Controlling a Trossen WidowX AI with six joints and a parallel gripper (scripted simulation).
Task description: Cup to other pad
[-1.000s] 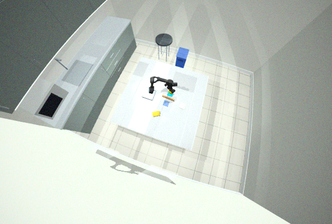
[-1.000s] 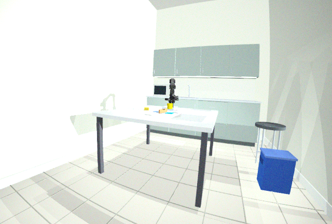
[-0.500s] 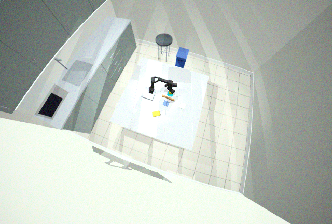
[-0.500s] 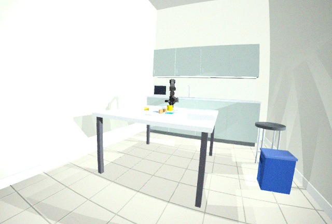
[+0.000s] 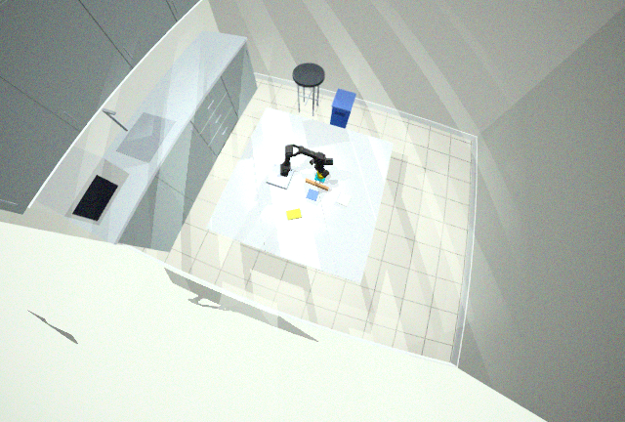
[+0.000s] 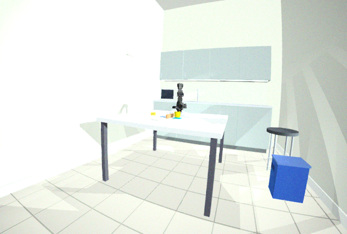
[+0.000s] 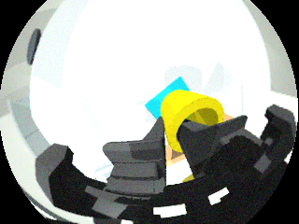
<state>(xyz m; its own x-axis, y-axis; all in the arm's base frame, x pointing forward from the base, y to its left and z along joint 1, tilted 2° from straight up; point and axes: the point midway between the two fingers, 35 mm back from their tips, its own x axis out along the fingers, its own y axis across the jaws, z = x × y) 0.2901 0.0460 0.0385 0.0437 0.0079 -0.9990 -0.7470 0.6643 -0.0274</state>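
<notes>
Now: gripper tip 2 cm to the left of the yellow cup and 2 cm short of it. Also, from my gripper tip: light blue pad (20 cm to the right, 5 cm below, 3 cm behind); then wooden block (11 cm to the right, 3 cm below, 1 cm behind).
</notes>
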